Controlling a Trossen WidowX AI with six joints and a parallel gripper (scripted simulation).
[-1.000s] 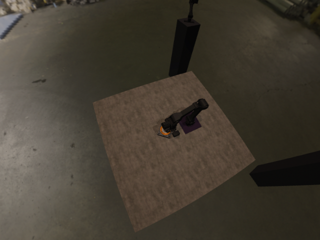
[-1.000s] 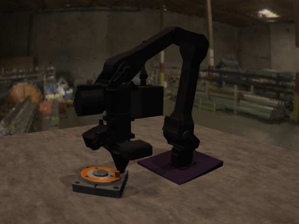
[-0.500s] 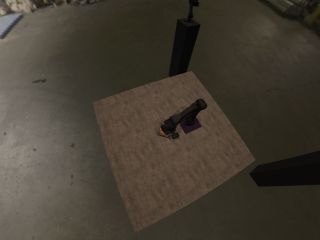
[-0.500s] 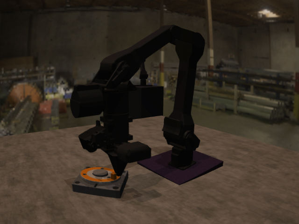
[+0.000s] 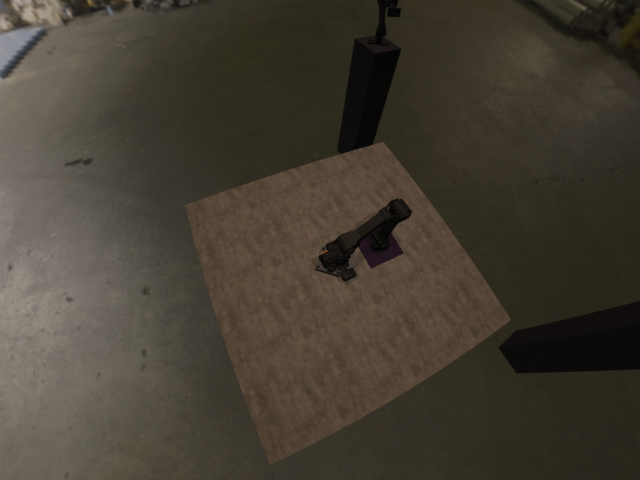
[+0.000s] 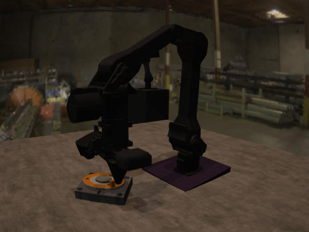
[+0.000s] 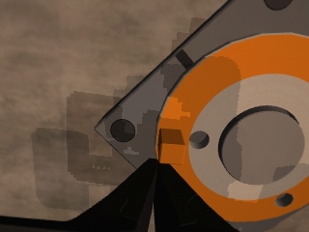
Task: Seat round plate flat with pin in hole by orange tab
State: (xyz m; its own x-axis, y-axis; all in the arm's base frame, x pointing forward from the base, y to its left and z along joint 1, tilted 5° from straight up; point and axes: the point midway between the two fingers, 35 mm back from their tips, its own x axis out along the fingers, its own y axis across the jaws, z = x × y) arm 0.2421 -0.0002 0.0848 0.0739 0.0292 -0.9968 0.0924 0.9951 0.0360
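Now: gripper tip 5 cm to the left of the square base, 2 cm above it and 1 cm short of it.
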